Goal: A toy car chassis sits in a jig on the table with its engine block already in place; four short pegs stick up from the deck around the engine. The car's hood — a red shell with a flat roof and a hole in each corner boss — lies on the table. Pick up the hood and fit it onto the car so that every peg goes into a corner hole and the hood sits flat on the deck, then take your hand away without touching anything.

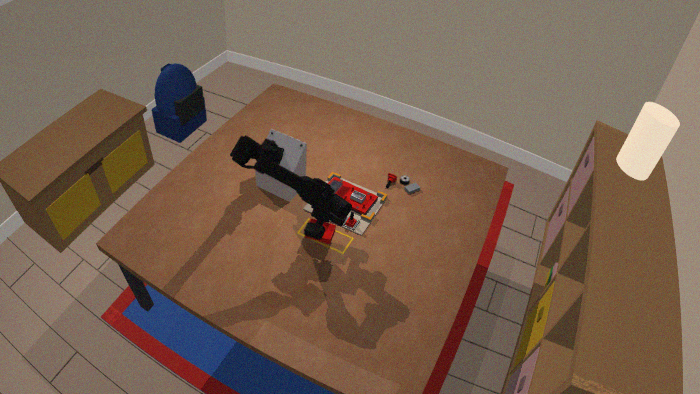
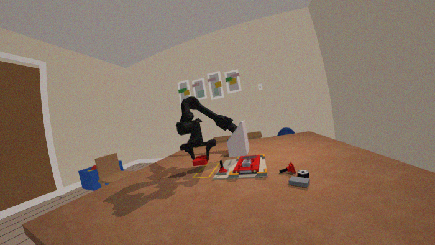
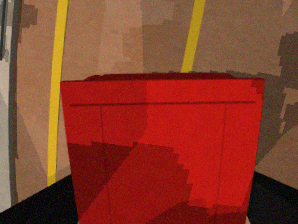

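Now: gripper tip 240 mm to the right of the grey engine block, 40 mm short of it and 30 mm above it. Also, from my gripper tip: black wheel: 450 mm to the left, 170 mm ahead, 40 mm below; red hood: 10 mm above; grey jig: 230 mm to the left, 40 mm below, 10 mm ahead.
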